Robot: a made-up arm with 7 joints.
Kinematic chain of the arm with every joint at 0, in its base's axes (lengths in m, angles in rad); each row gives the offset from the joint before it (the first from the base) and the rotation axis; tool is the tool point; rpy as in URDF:
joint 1: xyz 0 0 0.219 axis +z
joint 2: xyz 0 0 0 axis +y
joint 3: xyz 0 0 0.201 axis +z
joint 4: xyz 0.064 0 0 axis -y
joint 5: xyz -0.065 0 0.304 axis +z
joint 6: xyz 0 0 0 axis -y
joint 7: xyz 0.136 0 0 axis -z
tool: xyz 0 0 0 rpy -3.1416 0 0
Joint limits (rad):
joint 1: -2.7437..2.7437
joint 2: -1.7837..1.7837
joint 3: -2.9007..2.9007
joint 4: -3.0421..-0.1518
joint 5: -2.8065..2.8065
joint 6: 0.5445..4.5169
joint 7: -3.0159..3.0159
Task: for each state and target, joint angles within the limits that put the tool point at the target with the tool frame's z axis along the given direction. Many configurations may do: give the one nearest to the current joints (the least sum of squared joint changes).
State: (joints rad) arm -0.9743 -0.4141 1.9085 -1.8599 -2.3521 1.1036 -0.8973
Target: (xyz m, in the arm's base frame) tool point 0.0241 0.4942 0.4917 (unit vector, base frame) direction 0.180 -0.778 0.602
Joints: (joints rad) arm -0.5719 -0.3662 2.0636 -1.5702 -2.3037 0.5641 -0.8973
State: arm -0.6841 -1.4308 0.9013 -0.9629 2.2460 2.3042 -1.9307
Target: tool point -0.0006 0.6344 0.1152 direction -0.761 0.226 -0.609
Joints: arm -1.0041 -1.7664 1.5915 -0.7860 2.6225 1.7089 -1.9307
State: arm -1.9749 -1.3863 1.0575 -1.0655 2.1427 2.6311 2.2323
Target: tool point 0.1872 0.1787 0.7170 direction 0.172 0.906 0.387
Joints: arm -1.1562 -1.1266 0.5985 -1.3690 2.6449 2.0688 2.2323
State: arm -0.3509 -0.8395 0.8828 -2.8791 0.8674 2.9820 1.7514
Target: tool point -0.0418 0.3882 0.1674 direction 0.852 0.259 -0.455
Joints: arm 0.1046 -1.2425 1.8106 -2.6519 0.3540 2.8356 1.7514
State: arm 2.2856 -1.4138 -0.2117 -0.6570 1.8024 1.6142 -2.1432
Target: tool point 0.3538 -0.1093 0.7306 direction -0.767 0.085 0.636
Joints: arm 2.0726 -1.0557 -0.6268 -1.0379 1.3743 1.7544 -2.1432
